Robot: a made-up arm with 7 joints. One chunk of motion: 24 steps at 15 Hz.
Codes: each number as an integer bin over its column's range. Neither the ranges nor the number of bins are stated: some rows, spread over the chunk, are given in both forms.
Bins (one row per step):
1: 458 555 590 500 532 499
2: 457 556 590 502 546 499
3: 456 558 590 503 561 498
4: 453 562 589 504 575 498
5: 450 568 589 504 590 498
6: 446 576 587 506 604 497
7: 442 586 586 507 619 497
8: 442 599 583 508 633 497
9: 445 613 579 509 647 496
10: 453 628 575 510 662 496
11: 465 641 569 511 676 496
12: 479 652 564 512 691 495
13: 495 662 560 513 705 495
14: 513 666 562 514 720 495
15: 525 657 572 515 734 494
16: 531 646 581 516 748 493
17: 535 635 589 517 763 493
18: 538 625 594 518 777 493
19: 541 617 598 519 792 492
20: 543 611 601 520 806 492
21: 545 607 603 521 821 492
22: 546 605 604 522 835 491
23: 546 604 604 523 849 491
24: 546 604 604 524 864 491
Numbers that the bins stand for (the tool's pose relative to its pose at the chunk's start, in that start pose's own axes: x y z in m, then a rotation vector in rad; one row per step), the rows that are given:
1: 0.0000 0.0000 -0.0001 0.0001 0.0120 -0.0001
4: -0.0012 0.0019 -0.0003 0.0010 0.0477 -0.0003
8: -0.0038 0.0119 -0.0016 0.0019 0.0959 -0.0005
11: 0.0017 0.0232 -0.0047 0.0025 0.1316 -0.0006
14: 0.0132 0.0300 -0.0062 0.0032 0.1682 -0.0008
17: 0.0185 0.0216 -0.0003 0.0039 0.2039 -0.0012
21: 0.0209 0.0141 0.0028 0.0047 0.2521 -0.0014
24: 0.0212 0.0132 0.0030 0.0054 0.2878 -0.0015
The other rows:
2: -0.0002 0.0003 -0.0001 0.0006 0.0236 -0.0001
3: -0.0005 0.0008 -0.0001 0.0008 0.0361 -0.0003
5: -0.0019 0.0035 -0.0003 0.0010 0.0602 -0.0003
6: -0.0029 0.0057 -0.0007 0.0014 0.0718 -0.0005
7: -0.0038 0.0084 -0.0010 0.0017 0.0843 -0.0005
9: -0.0031 0.0157 -0.0025 0.0021 0.1075 -0.0006
10: -0.0012 0.0197 -0.0034 0.0023 0.1200 -0.0006
12: 0.0051 0.0262 -0.0058 0.0028 0.1441 -0.0008
13: 0.0089 0.0289 -0.0067 0.0030 0.1557 -0.0008
15: 0.0161 0.0276 -0.0040 0.0034 0.1798 -0.0010
16: 0.0176 0.0246 -0.0021 0.0036 0.1915 -0.0012
18: 0.0192 0.0189 0.0008 0.0041 0.2156 -0.0012
19: 0.0200 0.0168 0.0017 0.0043 0.2280 -0.0014
20: 0.0205 0.0151 0.0024 0.0045 0.2396 -0.0014
22: 0.0212 0.0135 0.0030 0.0050 0.2637 -0.0015
23: 0.0212 0.0132 0.0030 0.0052 0.2754 -0.0015

